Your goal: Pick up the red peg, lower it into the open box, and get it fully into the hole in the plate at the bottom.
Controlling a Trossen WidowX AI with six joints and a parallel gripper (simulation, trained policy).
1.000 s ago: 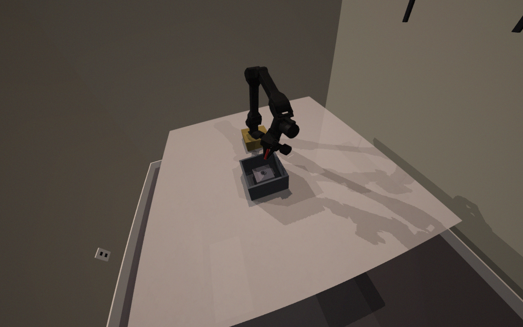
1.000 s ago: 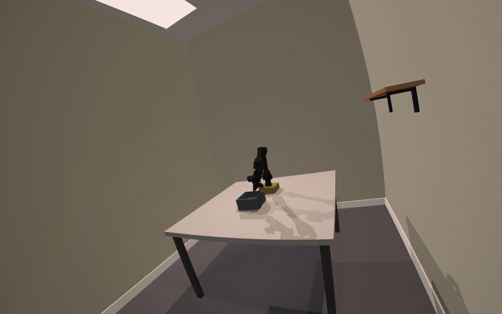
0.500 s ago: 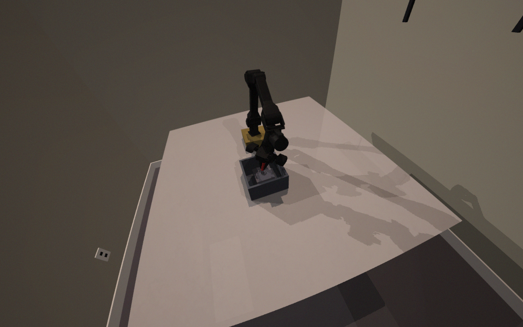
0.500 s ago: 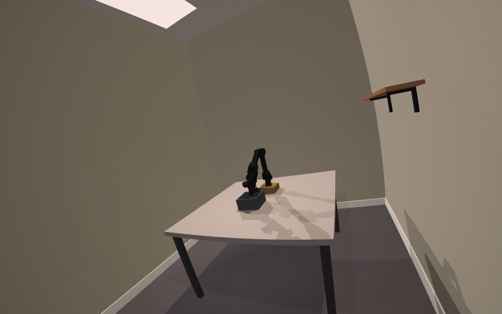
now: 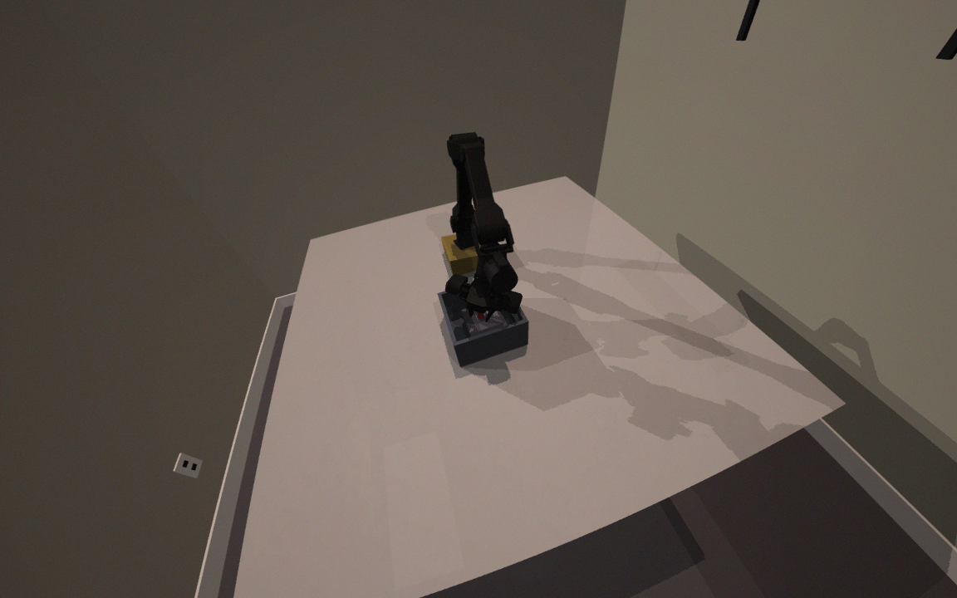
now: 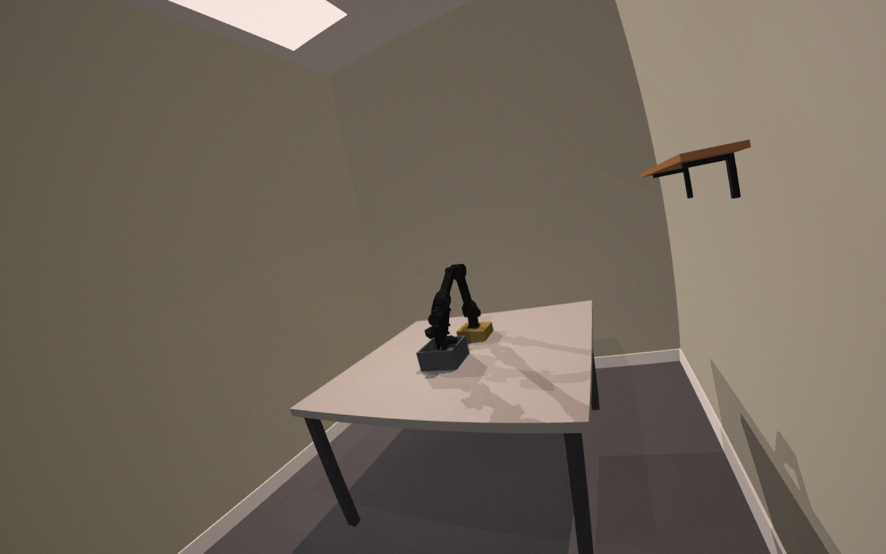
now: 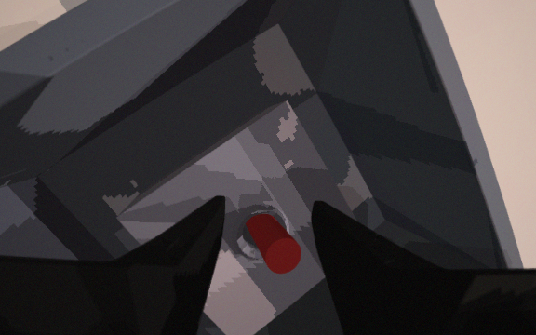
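Now: gripper tip 1 cm past the red peg, 1 cm to the right of it and 1 cm above it. Also, from my gripper tip: light grey plate (1 cm behind, 1 cm to the left, 2 cm below); dark grey box (1 cm behind, 1 cm to the left, 4 cm below).
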